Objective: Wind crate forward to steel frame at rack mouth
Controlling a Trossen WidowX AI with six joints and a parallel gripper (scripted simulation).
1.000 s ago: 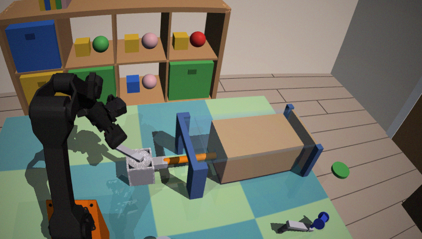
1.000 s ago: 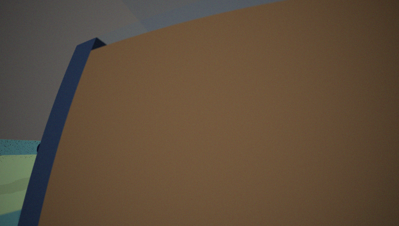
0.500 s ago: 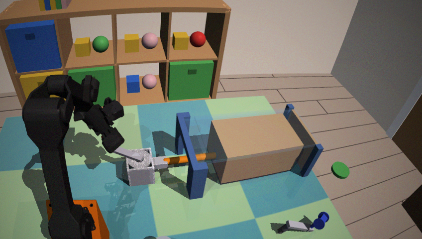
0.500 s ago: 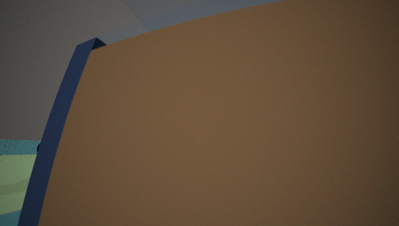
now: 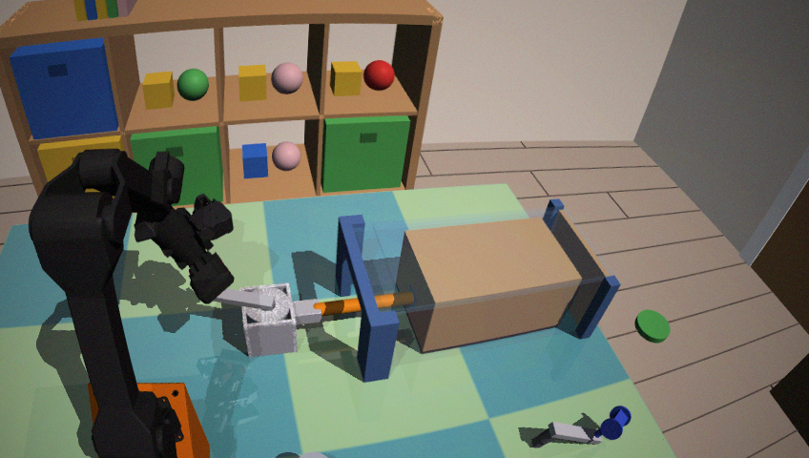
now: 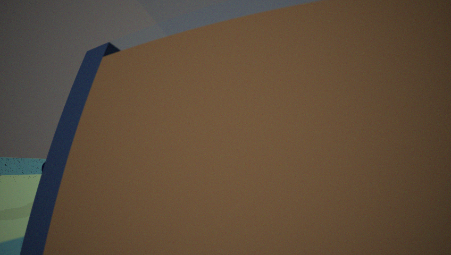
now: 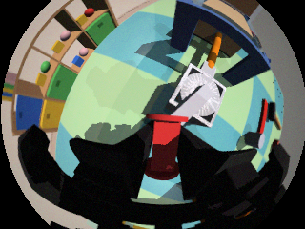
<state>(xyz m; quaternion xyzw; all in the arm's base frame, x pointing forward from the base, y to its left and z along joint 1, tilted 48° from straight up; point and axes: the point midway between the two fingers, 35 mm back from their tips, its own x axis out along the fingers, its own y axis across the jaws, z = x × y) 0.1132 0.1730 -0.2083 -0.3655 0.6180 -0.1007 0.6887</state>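
Now: gripper tip 20 mm short of the crank handle, 20 mm to the left of it and 30 mm above it. Round my gripper tip: blue frame (240 mm ahead, 60 mm to the right, 30 mm below); then red knob (20 mm behind, 10 mm to the right); then grey winch (60 mm ahead, 50 mm to the right, 100 mm below).
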